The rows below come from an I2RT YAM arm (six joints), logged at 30 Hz.
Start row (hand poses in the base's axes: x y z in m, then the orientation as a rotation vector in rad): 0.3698, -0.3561, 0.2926, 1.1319, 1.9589, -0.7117
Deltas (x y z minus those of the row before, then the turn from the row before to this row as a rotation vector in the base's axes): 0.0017, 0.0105, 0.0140, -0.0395, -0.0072, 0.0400; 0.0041, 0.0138, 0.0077, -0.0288, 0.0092, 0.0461; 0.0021, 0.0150, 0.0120, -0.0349, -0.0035, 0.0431; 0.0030, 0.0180, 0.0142, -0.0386, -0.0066, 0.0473; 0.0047, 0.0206, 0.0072, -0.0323, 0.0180, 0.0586; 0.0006, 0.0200, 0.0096, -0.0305, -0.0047, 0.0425; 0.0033, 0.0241, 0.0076, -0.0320, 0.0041, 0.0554; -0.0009, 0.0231, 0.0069, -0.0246, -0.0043, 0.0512; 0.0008, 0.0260, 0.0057, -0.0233, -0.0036, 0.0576; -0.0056, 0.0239, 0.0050, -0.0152, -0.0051, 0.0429; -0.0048, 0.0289, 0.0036, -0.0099, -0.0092, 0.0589; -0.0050, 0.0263, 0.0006, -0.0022, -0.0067, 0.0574; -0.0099, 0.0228, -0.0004, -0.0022, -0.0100, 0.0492; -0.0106, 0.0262, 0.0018, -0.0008, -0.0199, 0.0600; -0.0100, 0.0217, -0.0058, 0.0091, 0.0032, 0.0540; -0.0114, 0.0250, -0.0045, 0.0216, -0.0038, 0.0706; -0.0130, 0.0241, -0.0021, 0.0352, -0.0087, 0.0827
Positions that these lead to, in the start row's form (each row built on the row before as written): 0.3715, -0.3456, 0.3066, 1.0673, 1.9477, -0.7211; 0.3756, -0.3318, 0.3143, 1.0002, 1.9576, -0.7278; 0.3777, -0.3168, 0.3263, 0.9350, 1.9510, -0.7332; 0.3807, -0.2988, 0.3405, 0.8642, 1.9399, -0.7372; 0.3854, -0.2782, 0.3477, 0.7803, 1.9556, -0.7419; 0.3860, -0.2582, 0.3573, 0.7194, 1.9463, -0.7421; 0.3893, -0.2341, 0.3649, 0.6425, 1.9459, -0.7397; 0.3884, -0.2110, 0.3718, 0.5768, 1.9393, -0.7288; 0.3892, -0.1850, 0.3775, 0.5056, 1.9337, -0.7126; 0.3836, -0.1611, 0.3825, 0.4548, 1.9273, -0.6974; 0.3788, -0.1322, 0.3861, 0.3929, 1.9201, -0.6653; 0.3738, -0.1059, 0.3867, 0.3370, 1.9170, -0.6277; 0.3639, -0.0831, 0.3863, 0.2902, 1.9092, -0.5945; 0.3533, -0.0569, 0.3881, 0.2367, 1.8918, -0.5505; 0.3433, -0.0352, 0.3823, 0.1902, 1.8986, -0.5061; 0.3319, -0.0102, 0.3778, 0.1377, 1.9007, -0.4374; 0.3189, 0.0139, 0.3757, 0.0837, 1.8988, -0.3470
